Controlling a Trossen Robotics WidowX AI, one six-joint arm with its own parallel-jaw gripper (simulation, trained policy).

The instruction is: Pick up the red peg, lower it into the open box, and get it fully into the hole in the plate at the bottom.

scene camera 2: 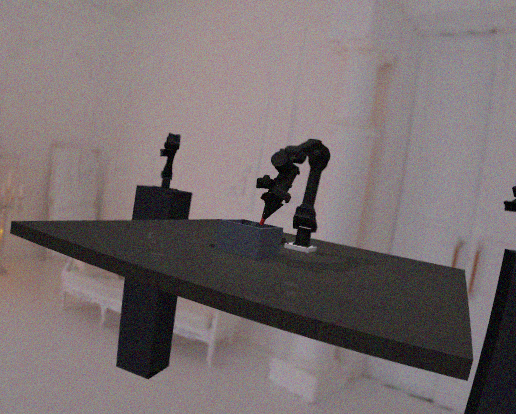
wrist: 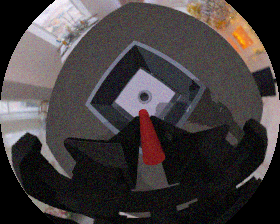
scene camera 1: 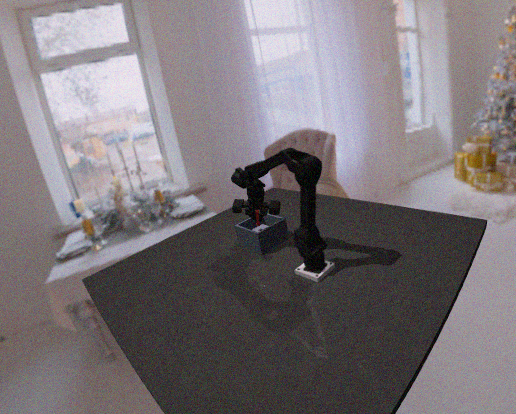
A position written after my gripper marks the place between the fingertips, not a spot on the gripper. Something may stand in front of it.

I see my gripper (scene camera 2: pixel 263 219), a blue-grey box (scene camera 2: pixel 242 237) and a red peg (wrist: pixel 153 154).
The blue-grey box shows as well in the wrist view (wrist: pixel 187 89) and in scene camera 1 (scene camera 1: pixel 263 241). My gripper is seen too in the wrist view (wrist: pixel 144 119) and in scene camera 1 (scene camera 1: pixel 258 221).
